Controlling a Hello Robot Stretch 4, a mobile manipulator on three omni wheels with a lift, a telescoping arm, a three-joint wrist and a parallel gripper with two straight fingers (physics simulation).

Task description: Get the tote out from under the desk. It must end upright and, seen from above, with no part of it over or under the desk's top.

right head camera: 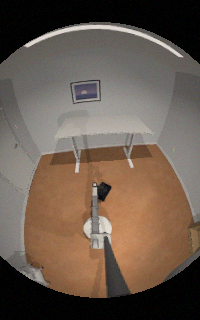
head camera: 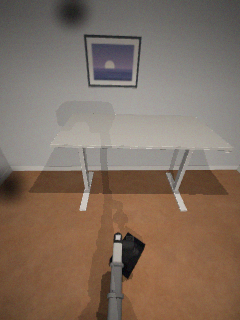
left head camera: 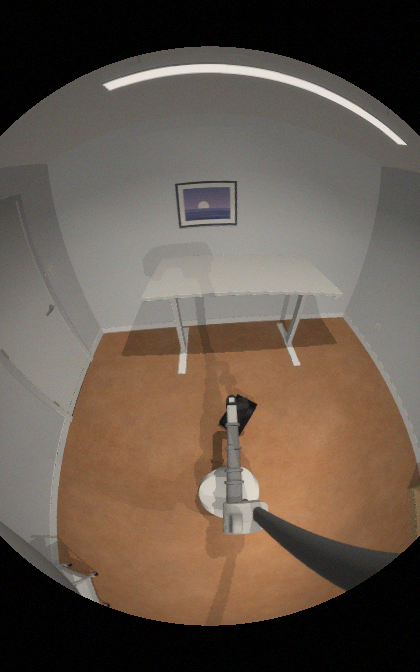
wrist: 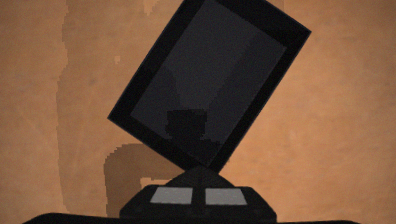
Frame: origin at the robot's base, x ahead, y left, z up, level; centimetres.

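Where they show: gripper, fingertip midpoint: (right head camera: 101,192) (head camera: 128,257) (left head camera: 240,417) (wrist: 200,180).
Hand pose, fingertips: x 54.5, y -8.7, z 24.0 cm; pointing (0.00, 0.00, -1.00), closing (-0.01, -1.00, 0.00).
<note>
After its pixels a point has its place.
The black tote (head camera: 134,256) {x 65.0, y -16.4, z -2.4 cm} (left head camera: 246,414) (right head camera: 105,192) {x 63.8, y -15.8, z -2.5 cm} (wrist: 220,65) {x 68.5, y -12.3, z -2.5 cm} stands upright on the floor in front of the desk (head camera: 160,132) {x 139.0, y -36.8, z 92.2 cm} (left head camera: 255,277) {x 131.9, y -22.6, z 92.2 cm} (right head camera: 110,126) {x 127.9, y -26.3, z 92.2 cm}, turned at an angle. Its open top and inner floor show in the wrist view. It is apart from the desk's top, on the robot's side, with floor between them. My gripper (wrist: 200,180) {x 54.5, y -8.7, z 24.0 cm} is shut and empty, pointing down above the tote's near corner in the wrist view. In the head views the arm's end partly hides the tote, and the dark fingers are hard to make out.
The desk's two white legs (head camera: 180,175) {x 148.8, y -76.7, z 28.8 cm} (left head camera: 179,325) {x 143.3, y 44.5, z 35.8 cm} have feet reaching forward on the floor. A door (left head camera: 30,300) {x 100.1, y 167.5, z 110.4 cm} is in the left wall. A light-coloured rack-like object (left head camera: 82,585) is at the lower left. A brown box (left head camera: 415,510) (right head camera: 195,237) is at the right edge.
</note>
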